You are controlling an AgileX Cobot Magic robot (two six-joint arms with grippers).
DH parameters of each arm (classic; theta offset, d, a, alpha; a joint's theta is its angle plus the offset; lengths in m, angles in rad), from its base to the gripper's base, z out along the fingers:
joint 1: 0 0.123 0 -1.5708
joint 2: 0.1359 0 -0.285 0
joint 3: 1.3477 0 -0.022 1.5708
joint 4: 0 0.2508 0 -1.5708
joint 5: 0 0 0.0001 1.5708
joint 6: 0 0.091 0 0
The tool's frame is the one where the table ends.
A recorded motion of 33 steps. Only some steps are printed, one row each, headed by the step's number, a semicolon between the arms.
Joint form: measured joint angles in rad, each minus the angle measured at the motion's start. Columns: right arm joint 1, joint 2, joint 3, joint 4, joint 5, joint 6; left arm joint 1, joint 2, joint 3, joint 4, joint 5, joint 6.
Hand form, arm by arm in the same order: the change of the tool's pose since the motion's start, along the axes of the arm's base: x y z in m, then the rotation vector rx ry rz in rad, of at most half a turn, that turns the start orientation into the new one. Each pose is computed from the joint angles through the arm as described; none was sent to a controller.
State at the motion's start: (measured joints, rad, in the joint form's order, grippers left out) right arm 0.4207 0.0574 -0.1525 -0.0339 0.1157 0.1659; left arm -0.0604 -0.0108 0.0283 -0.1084 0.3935 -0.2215
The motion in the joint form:
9: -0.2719 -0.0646 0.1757 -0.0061 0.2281 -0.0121; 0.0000 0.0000 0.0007 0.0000 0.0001 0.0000
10: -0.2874 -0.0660 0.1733 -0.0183 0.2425 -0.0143; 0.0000 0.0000 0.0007 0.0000 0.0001 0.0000
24: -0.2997 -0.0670 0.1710 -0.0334 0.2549 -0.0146; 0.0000 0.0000 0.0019 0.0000 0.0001 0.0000
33: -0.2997 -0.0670 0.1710 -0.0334 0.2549 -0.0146; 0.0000 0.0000 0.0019 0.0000 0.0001 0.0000
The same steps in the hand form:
9: 0.0039 -0.0149 -0.0760 -0.1120 0.3217 -0.2772; 0.0000 0.0000 -0.0002 0.0000 0.0008 0.0000
10: 0.0036 -0.0162 -0.0764 -0.1260 0.3291 -0.2956; 0.0000 0.0000 -0.0002 0.0000 0.0008 0.0000
24: 0.0033 -0.0175 -0.0766 -0.1408 0.3348 -0.3119; 0.0000 0.0000 -0.0006 0.0001 0.0020 0.0000
33: 0.0033 -0.0175 -0.0766 -0.1408 0.3348 -0.3119; 0.0000 0.0000 -0.0006 0.0001 0.0020 0.0000

